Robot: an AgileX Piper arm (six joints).
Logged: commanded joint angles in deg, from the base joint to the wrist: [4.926 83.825 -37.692 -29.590 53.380 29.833]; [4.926 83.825 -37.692 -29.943 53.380 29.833]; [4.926 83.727 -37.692 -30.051 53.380 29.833]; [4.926 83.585 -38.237 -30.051 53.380 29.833]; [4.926 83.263 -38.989 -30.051 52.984 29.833]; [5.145 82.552 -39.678 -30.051 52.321 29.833]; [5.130 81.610 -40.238 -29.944 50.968 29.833]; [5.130 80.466 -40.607 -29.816 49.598 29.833]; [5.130 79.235 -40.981 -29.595 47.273 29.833]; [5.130 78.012 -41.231 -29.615 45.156 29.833]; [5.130 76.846 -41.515 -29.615 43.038 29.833]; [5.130 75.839 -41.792 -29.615 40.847 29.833]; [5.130 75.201 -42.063 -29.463 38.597 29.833]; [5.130 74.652 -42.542 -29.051 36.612 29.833]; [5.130 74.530 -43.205 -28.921 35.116 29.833]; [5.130 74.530 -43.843 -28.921 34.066 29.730]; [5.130 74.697 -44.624 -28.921 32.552 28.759]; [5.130 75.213 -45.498 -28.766 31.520 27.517]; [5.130 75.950 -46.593 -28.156 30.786 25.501]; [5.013 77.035 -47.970 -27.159 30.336 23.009]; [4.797 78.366 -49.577 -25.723 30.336 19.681]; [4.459 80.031 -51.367 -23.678 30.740 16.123]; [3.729 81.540 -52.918 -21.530 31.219 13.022]
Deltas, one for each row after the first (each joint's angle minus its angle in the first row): [0.000 0.000 0.000 -0.353 0.000 0.000]; [0.000 -0.098 0.000 -0.461 0.000 0.000]; [0.000 -0.240 -0.545 -0.461 0.000 0.000]; [0.000 -0.562 -1.297 -0.461 -0.396 0.000]; [0.219 -1.273 -1.986 -0.461 -1.059 0.000]; [0.204 -2.215 -2.546 -0.354 -2.412 0.000]; [0.204 -3.359 -2.915 -0.226 -3.782 0.000]; [0.204 -4.590 -3.289 -0.005 -6.107 0.000]; [0.204 -5.813 -3.539 -0.025 -8.224 0.000]; [0.204 -6.979 -3.823 -0.025 -10.342 0.000]; [0.204 -7.986 -4.100 -0.025 -12.533 0.000]; [0.204 -8.624 -4.371 0.127 -14.783 0.000]; [0.204 -9.173 -4.850 0.539 -16.768 0.000]; [0.204 -9.295 -5.513 0.669 -18.264 0.000]; [0.204 -9.295 -6.151 0.669 -19.314 -0.103]; [0.204 -9.128 -6.932 0.669 -20.828 -1.074]; [0.204 -8.612 -7.806 0.824 -21.860 -2.316]; [0.204 -7.875 -8.901 1.434 -22.594 -4.332]; [0.087 -6.790 -10.278 2.431 -23.044 -6.824]; [-0.129 -5.459 -11.885 3.867 -23.044 -10.152]; [-0.467 -3.794 -13.675 5.912 -22.640 -13.710]; [-1.197 -2.285 -15.226 8.060 -22.161 -16.811]
